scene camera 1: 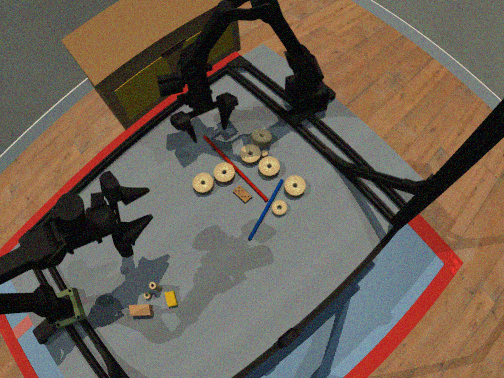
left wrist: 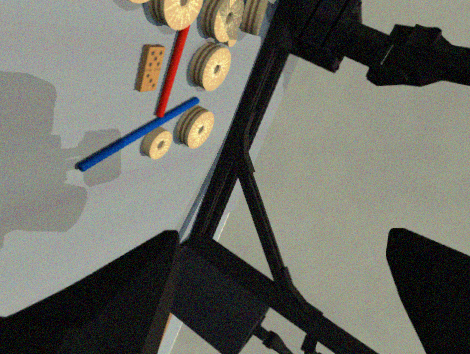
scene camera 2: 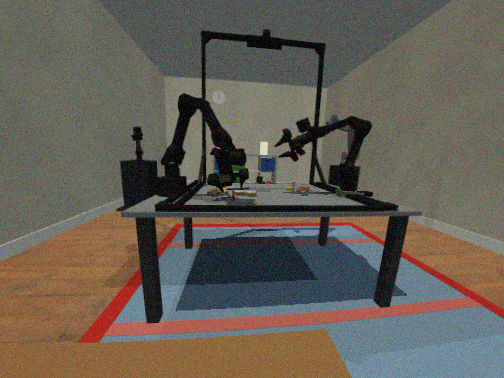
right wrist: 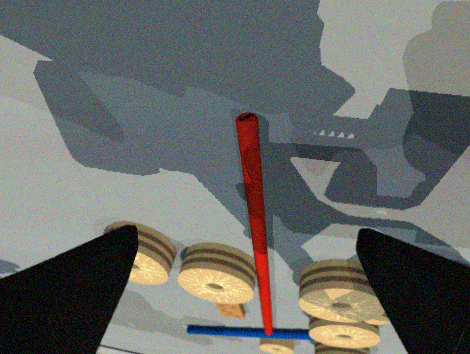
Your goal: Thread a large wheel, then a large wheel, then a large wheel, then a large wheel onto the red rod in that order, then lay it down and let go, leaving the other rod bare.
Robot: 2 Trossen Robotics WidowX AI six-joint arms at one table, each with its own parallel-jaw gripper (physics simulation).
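Places are measured from the left arm's base along level axes (x ahead, y left, z up), in metres.
Pixels of known places: left gripper, fingertip midpoint: (scene camera 1: 150, 203) (left wrist: 283, 243) (scene camera 2: 276, 151); right gripper, fingertip midpoint: (scene camera 1: 210, 136) (scene camera 2: 232, 190) (right wrist: 249, 237); left arm's base, link origin: (scene camera 1: 63, 308) (scene camera 2: 347, 190); right arm's base, link origin: (scene camera 1: 307, 84) (left wrist: 347, 37) (scene camera 2: 172, 176).
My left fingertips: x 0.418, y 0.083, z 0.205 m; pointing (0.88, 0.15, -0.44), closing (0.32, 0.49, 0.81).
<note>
For each thing: its top centre in the pictures, then the offset to it from my left fingertips.
- red rod, top centre: (right wrist: 261, 278) (scene camera 1: 233, 165) (scene camera 2: 233, 193) dx +0.217, dy +0.105, dz -0.229 m
- blue rod, top centre: (left wrist: 149, 131) (right wrist: 253, 337) (scene camera 1: 266, 208) dx +0.243, dy -0.044, dz -0.229 m
- smaller wheel, top centre: (left wrist: 161, 145) (right wrist: 276, 349) (scene camera 1: 279, 207) dx +0.275, dy -0.058, dz -0.225 m
- domino, top centre: (right wrist: 228, 308) (left wrist: 153, 69) (scene camera 1: 242, 193) dx +0.204, dy +0.022, dz -0.230 m
- yellow block, top centre: (scene camera 1: 170, 298) dx -0.088, dy -0.165, dz -0.223 m
- tan block, top centre: (scene camera 1: 139, 310) dx -0.181, dy -0.166, dz -0.208 m
The red rod (scene camera 1: 242, 175) (scene camera 2: 233, 195) (left wrist: 172, 75) (right wrist: 260, 260) lies bare, its far end against the blue rod (scene camera 1: 265, 209) (left wrist: 120, 144) (right wrist: 225, 331), also bare. Two large wheels (scene camera 1: 197, 186) (scene camera 1: 220, 176) (right wrist: 200, 257) lie left of the red rod in scene camera 1. Right of it lie large wheels (scene camera 1: 245, 157) (scene camera 1: 264, 170) (scene camera 1: 300, 189) and a shaded one (scene camera 1: 267, 138). My right gripper (scene camera 1: 210, 134) (scene camera 2: 230, 187) (right wrist: 249, 237) is open and empty, above the red rod's near end. My left gripper (scene camera 1: 150, 203) (scene camera 2: 278, 151) (left wrist: 283, 243) is open and empty, raised away from the rods.
A smaller wheel (scene camera 1: 274, 209) (left wrist: 151, 143) lies beside the blue rod. A domino (scene camera 1: 242, 194) (left wrist: 151, 68) lies beside the red rod. Two tiny wheels, a yellow block (scene camera 1: 171, 299) and a tan block (scene camera 1: 141, 311) lie at the lower left. Black frame rails border the table.
</note>
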